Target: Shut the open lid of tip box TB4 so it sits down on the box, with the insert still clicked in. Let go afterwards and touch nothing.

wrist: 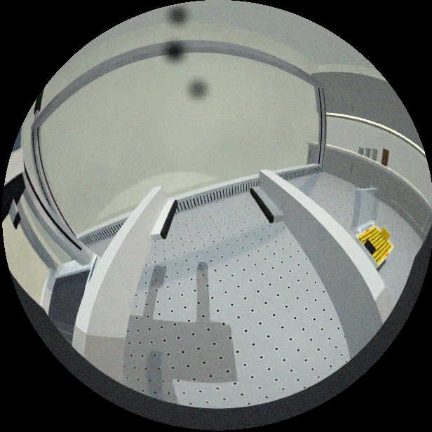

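A tip box (pixel 382 249) with a yellow insert stands at the far right of the wrist view, partly hidden behind the right finger. A black patch shows on the insert, and a small yellow tab stands at its edge. Its clear lid (pixel 365 206) stands open, roughly upright, at the box's far side. No label is readable, so I cannot tell if it is TB4, nor whether the insert is clicked in. My gripper (pixel 211 186) is shut as far as it goes, with a gap between the black pads and nothing in it. It is well to the left of the box, apart from it.
A perforated deck (pixel 270 300) lies below, with gripper and arm shadows on it. A slotted strip (pixel 217 194) runs along its far edge under a large framed pane (pixel 175 120). A low grey wall (pixel 340 159) stands behind the box. A dark panel (pixel 70 295) is at the left.
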